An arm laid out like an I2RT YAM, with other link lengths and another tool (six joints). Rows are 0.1 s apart.
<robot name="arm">
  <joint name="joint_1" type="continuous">
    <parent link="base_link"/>
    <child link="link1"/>
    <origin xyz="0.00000 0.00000 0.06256"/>
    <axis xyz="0 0 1"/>
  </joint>
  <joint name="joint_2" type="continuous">
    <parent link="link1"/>
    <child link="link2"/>
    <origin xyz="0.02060 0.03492 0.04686"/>
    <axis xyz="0 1 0"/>
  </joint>
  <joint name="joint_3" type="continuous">
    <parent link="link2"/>
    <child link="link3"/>
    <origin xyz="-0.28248 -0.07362 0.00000"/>
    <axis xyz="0 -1 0"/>
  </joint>
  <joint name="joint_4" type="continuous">
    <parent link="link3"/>
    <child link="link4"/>
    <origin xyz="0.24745 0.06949 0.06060"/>
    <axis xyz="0 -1 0"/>
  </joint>
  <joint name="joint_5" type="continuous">
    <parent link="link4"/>
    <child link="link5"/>
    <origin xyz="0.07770 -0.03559 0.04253"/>
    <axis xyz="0 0 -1"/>
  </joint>
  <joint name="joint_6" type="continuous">
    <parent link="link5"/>
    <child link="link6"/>
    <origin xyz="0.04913 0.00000 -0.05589"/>
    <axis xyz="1 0 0"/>
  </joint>
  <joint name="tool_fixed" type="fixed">
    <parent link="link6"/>
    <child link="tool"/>
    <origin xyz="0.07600 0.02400 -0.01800" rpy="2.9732 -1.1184 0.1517"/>
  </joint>
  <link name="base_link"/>
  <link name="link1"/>
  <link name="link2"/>
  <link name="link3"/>
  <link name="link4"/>
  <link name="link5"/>
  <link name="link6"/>
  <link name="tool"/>
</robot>
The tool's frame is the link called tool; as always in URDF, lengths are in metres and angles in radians. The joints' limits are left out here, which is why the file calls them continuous.
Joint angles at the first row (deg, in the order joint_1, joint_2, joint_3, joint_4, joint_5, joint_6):
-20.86, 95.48, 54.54, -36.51, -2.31, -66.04
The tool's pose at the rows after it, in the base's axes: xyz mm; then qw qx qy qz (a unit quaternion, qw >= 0):
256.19, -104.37, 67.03, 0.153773, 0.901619, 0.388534, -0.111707
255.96, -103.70, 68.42, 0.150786, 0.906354, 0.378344, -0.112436
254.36, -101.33, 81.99, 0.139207, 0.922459, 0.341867, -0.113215
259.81, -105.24, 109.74, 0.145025, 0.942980, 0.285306, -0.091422
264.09, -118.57, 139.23, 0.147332, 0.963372, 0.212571, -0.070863
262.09, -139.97, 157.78, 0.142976, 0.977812, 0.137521, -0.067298
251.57, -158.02, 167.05, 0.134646, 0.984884, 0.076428, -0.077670
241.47, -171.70, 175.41, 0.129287, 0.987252, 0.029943, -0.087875
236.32, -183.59, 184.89, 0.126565, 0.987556, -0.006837, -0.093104
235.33, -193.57, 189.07, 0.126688, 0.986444, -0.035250, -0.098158
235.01, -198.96, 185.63, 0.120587, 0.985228, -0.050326, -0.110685
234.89, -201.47, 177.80, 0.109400, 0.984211, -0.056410, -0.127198
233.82, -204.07, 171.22, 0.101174, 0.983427, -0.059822, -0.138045
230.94, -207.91, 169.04, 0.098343, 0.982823, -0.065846, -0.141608
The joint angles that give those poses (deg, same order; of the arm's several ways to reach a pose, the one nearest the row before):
-20.86, 95.44, 54.54, -36.55, -2.26, -65.52
-20.86, 95.24, 54.67, -36.88, -2.20, -64.18
-21.02, 93.56, 56.20, -40.03, -2.20, -59.57
-21.87, 90.19, 59.22, -42.70, -1.98, -53.93
-24.45, 87.98, 63.55, -45.63, -1.63, -48.16
-28.51, 87.83, 67.42, -48.14, -0.89, -43.57
-32.45, 87.85, 69.58, -50.68, 0.08, -40.45
-35.53, 87.88, 71.55, -53.10, 1.06, -38.26
-37.80, 88.40, 74.19, -55.26, 1.85, -36.42
-39.14, 89.45, 76.16, -56.18, 2.87, -34.72
-39.75, 91.02, 77.12, -56.91, 3.64, -33.56
-40.03, 92.92, 77.54, -57.60, 4.01, -32.86
-40.51, 94.24, 77.56, -57.80, 4.08, -32.71
-41.39, 94.63, 77.52, -57.76, 4.08, -32.82

